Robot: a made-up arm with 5 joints.
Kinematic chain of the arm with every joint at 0, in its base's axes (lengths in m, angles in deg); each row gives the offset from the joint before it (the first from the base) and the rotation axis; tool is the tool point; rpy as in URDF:
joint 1: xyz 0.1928 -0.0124 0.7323 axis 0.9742 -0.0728 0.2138
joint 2: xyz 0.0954 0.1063 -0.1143 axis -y
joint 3: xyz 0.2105 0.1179 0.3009 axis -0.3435 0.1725 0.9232
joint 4: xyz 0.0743 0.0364 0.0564 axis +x
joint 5: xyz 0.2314 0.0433 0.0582 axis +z
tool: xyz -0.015 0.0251 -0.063 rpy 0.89 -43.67 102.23
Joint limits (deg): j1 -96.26..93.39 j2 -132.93..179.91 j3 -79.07..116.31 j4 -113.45..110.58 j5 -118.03..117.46
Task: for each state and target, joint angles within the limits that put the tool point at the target. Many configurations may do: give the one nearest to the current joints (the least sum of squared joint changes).
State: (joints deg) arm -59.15 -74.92 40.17 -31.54 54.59
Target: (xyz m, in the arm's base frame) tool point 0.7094 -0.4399 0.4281
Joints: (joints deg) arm -96.26 -45.38 37.44 -76.32 41.81
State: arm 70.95 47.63 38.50 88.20 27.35
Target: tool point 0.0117 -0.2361 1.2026
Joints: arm 48.85 71.99 -5.10 101.24 37.41
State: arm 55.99 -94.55 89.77 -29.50 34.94
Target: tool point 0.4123 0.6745 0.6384
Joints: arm 34.32 -97.34 55.47 -25.74 36.27
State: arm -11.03 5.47 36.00 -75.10 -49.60
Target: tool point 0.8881 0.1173 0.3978
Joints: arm -29.83 -35.35 10.97 -61.95 -66.54
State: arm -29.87 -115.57 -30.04 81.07 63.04
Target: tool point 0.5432 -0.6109 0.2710
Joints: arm -69.33 -95.92 -2.48 76.04 34.82
